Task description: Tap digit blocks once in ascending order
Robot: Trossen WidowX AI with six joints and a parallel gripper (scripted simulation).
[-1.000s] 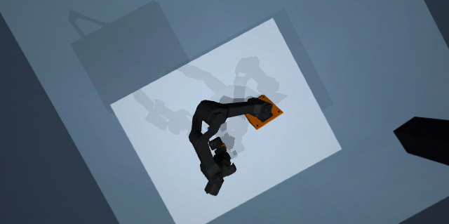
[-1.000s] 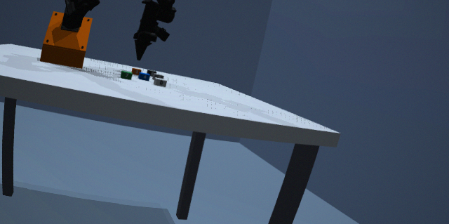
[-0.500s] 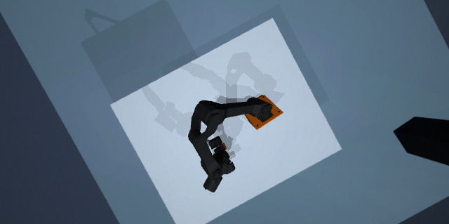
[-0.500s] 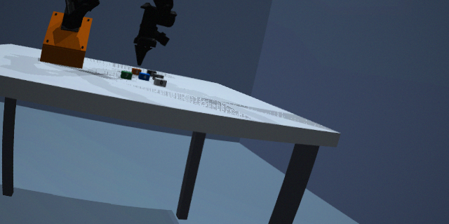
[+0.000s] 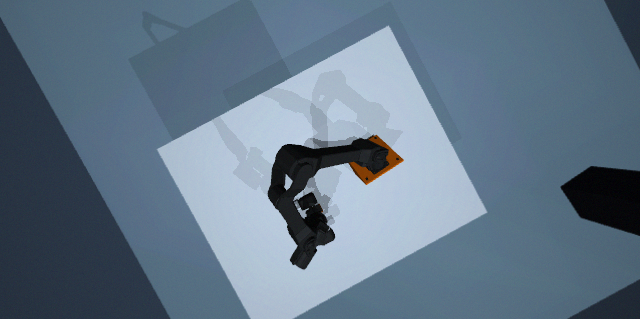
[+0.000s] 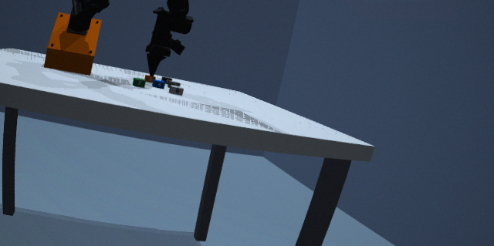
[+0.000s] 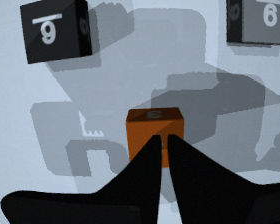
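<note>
My gripper tip is 1 cm above the orange block. From my gripper tip the other things lie so: grey block: 6 cm ahead, 6 cm to the right, 1 cm below; black block: 7 cm ahead, 5 cm to the left, 1 cm below; blue block: 12 cm to the right, 1 cm below.
</note>
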